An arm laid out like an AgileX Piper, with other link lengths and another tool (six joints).
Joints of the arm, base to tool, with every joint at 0 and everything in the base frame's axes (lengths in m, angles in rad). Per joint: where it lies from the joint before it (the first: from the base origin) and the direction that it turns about. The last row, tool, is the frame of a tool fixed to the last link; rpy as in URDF.
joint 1: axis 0 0 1 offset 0.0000 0.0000 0.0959
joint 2: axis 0 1 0 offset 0.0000 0.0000 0.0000
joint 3: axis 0 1 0 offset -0.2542 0.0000 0.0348
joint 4: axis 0.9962 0 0.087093 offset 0.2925 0.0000 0.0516
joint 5: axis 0 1 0 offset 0.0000 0.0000 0.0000
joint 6: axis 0.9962 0 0.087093 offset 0.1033 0.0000 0.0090
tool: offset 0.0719 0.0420 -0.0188 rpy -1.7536 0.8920 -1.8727
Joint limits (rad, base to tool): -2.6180..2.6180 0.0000..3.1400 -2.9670..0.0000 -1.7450..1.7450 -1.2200..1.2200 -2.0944..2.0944
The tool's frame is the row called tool.
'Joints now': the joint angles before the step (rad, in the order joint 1, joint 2, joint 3, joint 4, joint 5, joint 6). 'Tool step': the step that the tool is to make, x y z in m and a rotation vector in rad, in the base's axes. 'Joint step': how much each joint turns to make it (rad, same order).
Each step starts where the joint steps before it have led.
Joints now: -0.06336, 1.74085, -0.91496, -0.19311, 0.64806, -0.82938
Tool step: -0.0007, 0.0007, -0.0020, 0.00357, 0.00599, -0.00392
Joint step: 0.00008, 0.00657, -0.00010, 0.00395, -0.00012, 0.00138
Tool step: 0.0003, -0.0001, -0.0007, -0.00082, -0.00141, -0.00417
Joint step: -0.00005, 0.00213, 0.00009, -0.00324, -0.00294, 0.00689
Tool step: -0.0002, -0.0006, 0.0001, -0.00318, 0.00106, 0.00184
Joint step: -0.00001, -0.00021, 0.00015, -0.00450, 0.00106, 0.00109
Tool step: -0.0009, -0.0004, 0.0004, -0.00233, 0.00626, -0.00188
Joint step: 0.00000, 0.00019, -0.00132, -0.00301, 0.00773, 0.00287
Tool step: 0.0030, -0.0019, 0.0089, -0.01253, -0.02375, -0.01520
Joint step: 0.00011, -0.02572, -0.00415, -0.02022, 0.00916, 0.02813
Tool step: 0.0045, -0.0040, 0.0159, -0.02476, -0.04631, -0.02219
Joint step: -0.00002, -0.04845, -0.00305, -0.03964, 0.01097, 0.04710
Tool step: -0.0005, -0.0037, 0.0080, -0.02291, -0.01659, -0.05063
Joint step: -0.00007, -0.02426, -0.00008, -0.04733, 0.02102, 0.07833
